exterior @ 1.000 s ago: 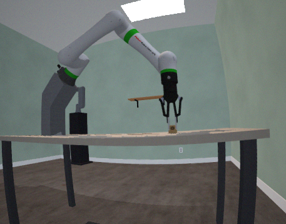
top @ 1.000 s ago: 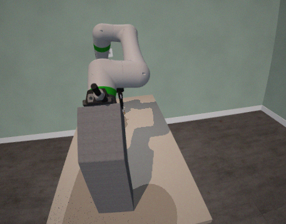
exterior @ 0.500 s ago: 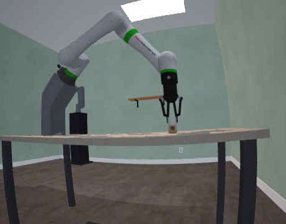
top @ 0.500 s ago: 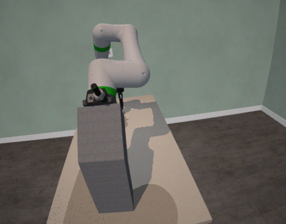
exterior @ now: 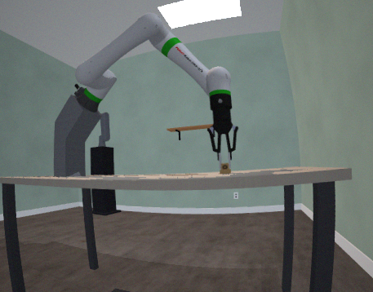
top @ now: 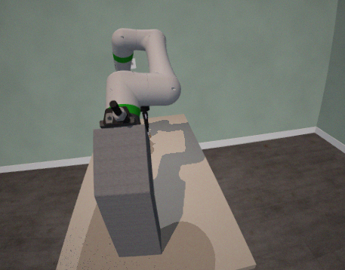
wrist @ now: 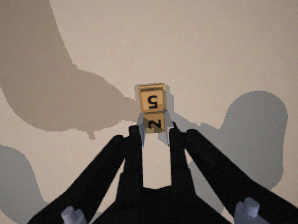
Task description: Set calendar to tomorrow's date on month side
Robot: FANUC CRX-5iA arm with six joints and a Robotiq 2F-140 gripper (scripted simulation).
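Right now my hand is 2 cm to the right of the wooden tray and 4 cm above it.
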